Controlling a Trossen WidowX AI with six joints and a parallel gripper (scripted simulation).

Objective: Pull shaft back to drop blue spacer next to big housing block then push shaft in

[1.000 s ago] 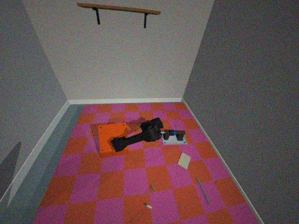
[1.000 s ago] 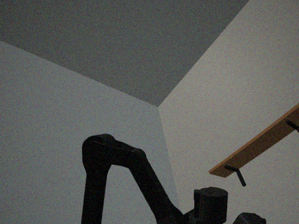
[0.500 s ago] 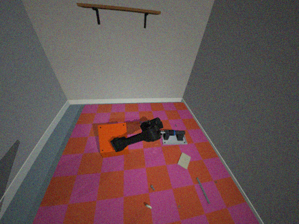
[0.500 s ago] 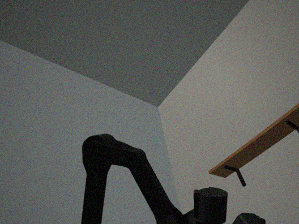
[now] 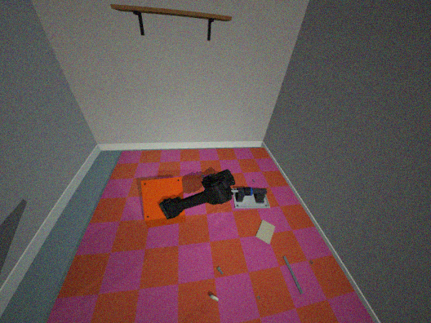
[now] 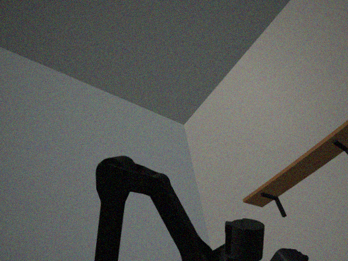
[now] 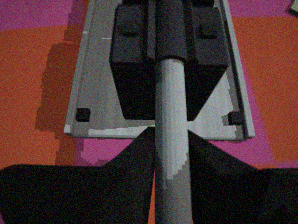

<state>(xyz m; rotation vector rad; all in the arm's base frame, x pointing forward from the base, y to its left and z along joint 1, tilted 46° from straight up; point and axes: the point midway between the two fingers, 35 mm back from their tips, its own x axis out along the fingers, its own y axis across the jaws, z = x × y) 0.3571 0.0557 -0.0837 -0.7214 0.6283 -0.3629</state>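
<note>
My gripper tip is 6 cm short of the grey shaft, 2 cm below it and 1 cm to the left of it. Also, from my gripper tip: blue spacer (11 cm ahead, 2 cm above, 1 cm to the right); then fixture (13 cm ahead, 1 cm to the right, 1 cm below); then cream card (24 cm to the right, 15 cm ahead, 5 cm below).
</note>
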